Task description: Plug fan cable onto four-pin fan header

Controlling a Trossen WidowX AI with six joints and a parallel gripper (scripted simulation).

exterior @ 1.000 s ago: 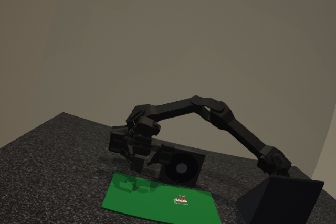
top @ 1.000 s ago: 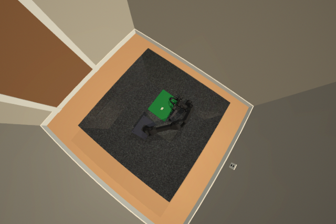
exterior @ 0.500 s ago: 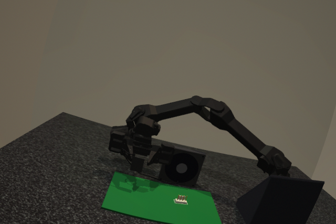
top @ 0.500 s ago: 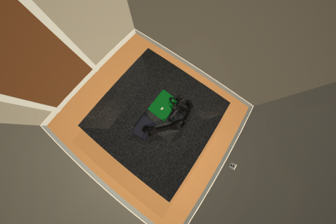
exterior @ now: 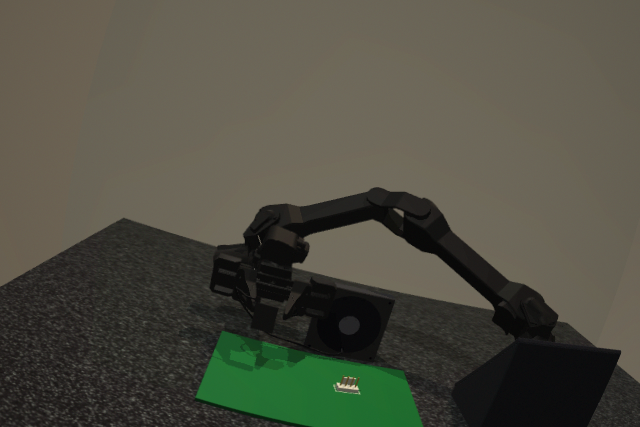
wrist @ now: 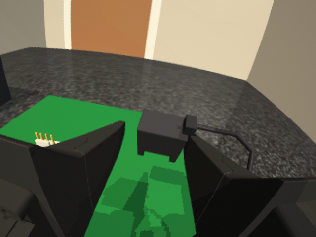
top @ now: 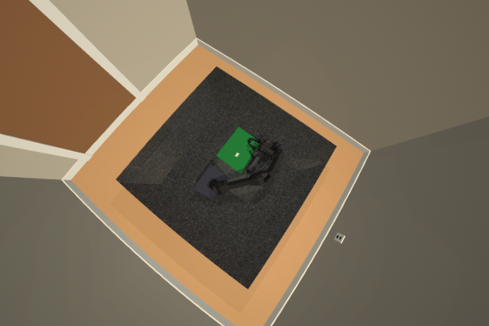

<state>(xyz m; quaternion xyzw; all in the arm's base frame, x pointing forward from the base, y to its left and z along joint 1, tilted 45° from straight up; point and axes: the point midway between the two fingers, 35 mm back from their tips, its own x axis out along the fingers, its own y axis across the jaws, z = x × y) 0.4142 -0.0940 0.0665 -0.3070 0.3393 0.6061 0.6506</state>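
The black fan plug is 10 mm below my gripper tip and 10 mm ahead of it. The rest, counted from my gripper tip: cream four-pin header: 130 mm behind, 90 mm below, 40 mm to the left; then green board: 100 mm below, 80 mm behind, 50 mm to the left; then black fan: 140 mm behind, 100 mm to the right, 30 mm below.
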